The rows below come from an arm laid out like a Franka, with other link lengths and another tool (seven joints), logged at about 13 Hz.
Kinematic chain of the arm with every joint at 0, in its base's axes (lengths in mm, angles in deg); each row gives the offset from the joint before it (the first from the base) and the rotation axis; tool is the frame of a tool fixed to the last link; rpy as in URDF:
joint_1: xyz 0 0 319.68 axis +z
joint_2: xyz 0 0 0 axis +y
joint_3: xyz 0 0 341.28 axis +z
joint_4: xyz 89.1 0 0 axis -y
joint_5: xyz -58.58 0 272.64 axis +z
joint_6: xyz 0 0 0 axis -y
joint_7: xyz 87.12 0 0 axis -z
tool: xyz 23 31 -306.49 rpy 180 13.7 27.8
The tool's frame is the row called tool.
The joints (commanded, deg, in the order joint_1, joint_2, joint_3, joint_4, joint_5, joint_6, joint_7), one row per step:
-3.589, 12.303, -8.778, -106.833, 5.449, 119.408, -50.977
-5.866, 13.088, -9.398, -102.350, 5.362, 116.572, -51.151
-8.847, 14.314, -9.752, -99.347, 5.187, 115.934, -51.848
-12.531, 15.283, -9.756, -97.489, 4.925, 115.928, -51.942
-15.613, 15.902, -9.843, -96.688, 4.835, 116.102, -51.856
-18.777, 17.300, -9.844, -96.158, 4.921, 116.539, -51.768
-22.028, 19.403, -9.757, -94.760, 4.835, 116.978, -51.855
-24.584, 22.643, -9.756, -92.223, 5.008, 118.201, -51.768
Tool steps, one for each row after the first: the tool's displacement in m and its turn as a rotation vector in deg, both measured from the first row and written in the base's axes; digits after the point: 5 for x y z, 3 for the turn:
0.00977, -0.02779, 0.01648, -0.420, -0.827, -2.373
0.01739, -0.06221, 0.02299, -1.181, -1.852, -4.781
0.01838, -0.10036, 0.02553, -1.896, -2.546, -8.188
0.01389, -0.13171, 0.02502, -2.285, -2.768, -11.371
0.00699, -0.16214, 0.01572, -2.366, -2.259, -14.634
0.00164, -0.19507, 0.00475, -2.715, -1.815, -17.603
0.00581, -0.22704, -0.00927, -3.346, -2.111, -20.180

